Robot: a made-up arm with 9 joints.
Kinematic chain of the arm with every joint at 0, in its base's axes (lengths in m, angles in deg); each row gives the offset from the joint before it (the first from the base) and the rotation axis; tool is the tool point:
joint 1: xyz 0 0 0.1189 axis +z
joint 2: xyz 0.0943 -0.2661 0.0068 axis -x
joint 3: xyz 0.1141 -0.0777 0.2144 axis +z
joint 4: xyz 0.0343 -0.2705 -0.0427 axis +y
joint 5: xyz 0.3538 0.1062 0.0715 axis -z
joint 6: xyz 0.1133 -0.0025 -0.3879 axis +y
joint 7: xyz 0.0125 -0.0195 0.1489 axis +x
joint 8: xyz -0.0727 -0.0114 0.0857 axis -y
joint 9: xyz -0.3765 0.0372 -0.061 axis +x
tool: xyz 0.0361 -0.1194 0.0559
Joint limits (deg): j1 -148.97..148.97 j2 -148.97..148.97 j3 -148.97..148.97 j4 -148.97..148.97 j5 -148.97..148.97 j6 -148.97..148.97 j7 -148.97..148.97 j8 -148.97..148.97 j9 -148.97..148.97
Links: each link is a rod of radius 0.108 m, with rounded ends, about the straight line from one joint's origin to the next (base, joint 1, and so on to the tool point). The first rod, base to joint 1, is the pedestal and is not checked.
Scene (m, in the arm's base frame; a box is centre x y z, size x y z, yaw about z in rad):
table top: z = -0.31
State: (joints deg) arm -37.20 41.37 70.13 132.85 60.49 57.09 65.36 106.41 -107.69
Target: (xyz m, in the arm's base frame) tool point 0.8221 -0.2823 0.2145
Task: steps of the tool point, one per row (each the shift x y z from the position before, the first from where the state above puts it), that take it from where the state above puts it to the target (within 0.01 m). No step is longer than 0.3 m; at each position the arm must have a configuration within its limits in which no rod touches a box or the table.
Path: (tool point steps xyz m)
1: 0.2651 -0.0651 -0.0393
2: 0.2668 0.0149 -0.0424
3: 0.2446 0.0894 -0.0446
4: 0.2017 0.1512 -0.0461
5: 0.1440 0.1950 -0.0470
6: 0.0787 0.2177 -0.0467

